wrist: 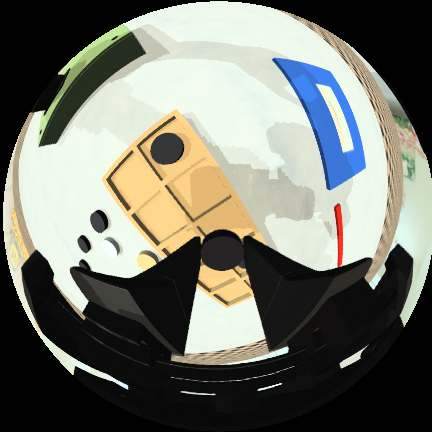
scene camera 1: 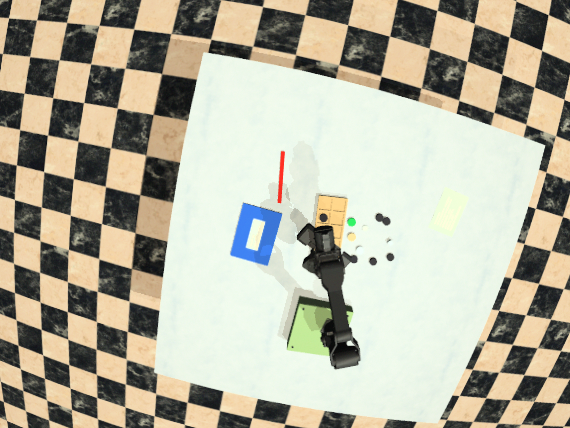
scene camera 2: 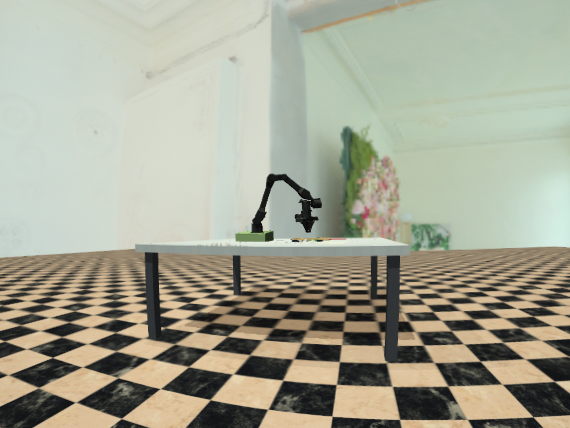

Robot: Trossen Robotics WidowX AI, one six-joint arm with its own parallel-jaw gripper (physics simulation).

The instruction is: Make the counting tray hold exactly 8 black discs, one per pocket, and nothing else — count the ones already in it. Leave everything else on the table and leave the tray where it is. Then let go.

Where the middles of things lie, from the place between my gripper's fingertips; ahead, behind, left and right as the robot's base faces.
Labels:
Right now the tan counting tray [scene camera 1: 335, 208] is 5 cm below my hand, 2 cm to the right of it and 2 cm ahead of it.

